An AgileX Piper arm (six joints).
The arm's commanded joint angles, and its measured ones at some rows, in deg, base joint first. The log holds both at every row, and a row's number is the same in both.
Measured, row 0:
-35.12 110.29 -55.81 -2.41 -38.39 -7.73
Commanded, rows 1 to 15:
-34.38 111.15 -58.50 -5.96 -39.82 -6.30
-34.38 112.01 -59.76 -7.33 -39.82 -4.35
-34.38 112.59 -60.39 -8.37 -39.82 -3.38
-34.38 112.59 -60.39 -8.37 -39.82 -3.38
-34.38 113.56 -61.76 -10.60 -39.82 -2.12
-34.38 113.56 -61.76 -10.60 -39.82 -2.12
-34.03 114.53 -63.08 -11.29 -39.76 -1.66
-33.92 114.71 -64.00 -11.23 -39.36 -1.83
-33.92 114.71 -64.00 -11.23 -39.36 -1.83
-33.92 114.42 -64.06 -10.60 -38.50 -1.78
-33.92 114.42 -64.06 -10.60 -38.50 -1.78
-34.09 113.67 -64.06 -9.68 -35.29 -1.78
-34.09 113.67 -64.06 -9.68 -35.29 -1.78
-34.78 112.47 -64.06 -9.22 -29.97 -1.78
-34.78 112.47 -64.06 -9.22 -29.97 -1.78
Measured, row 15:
-35.98 113.90 -62.57 -4.07 -33.23 -1.66
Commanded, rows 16 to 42:
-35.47 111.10 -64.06 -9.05 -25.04 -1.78
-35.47 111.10 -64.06 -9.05 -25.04 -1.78
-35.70 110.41 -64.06 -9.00 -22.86 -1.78
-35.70 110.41 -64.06 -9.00 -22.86 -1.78
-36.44 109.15 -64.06 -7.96 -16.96 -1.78
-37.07 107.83 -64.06 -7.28 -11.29 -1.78
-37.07 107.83 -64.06 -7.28 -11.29 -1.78
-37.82 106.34 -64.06 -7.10 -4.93 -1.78
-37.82 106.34 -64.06 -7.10 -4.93 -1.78
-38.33 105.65 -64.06 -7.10 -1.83 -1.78
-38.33 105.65 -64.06 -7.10 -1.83 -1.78
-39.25 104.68 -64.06 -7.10 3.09 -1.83
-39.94 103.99 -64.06 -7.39 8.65 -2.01
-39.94 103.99 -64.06 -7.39 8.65 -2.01
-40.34 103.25 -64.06 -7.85 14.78 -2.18
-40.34 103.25 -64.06 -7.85 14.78 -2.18
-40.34 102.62 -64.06 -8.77 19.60 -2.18
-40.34 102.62 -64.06 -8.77 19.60 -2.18
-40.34 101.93 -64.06 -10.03 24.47 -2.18
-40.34 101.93 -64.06 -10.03 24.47 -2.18
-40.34 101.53 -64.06 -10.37 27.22 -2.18
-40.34 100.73 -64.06 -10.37 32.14 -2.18
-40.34 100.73 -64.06 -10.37 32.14 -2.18
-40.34 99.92 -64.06 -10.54 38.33 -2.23
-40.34 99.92 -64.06 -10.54 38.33 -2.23
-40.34 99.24 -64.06 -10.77 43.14 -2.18
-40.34 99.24 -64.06 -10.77 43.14 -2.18
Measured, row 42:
-40.05 100.44 -63.71 -10.14 35.87 -1.89
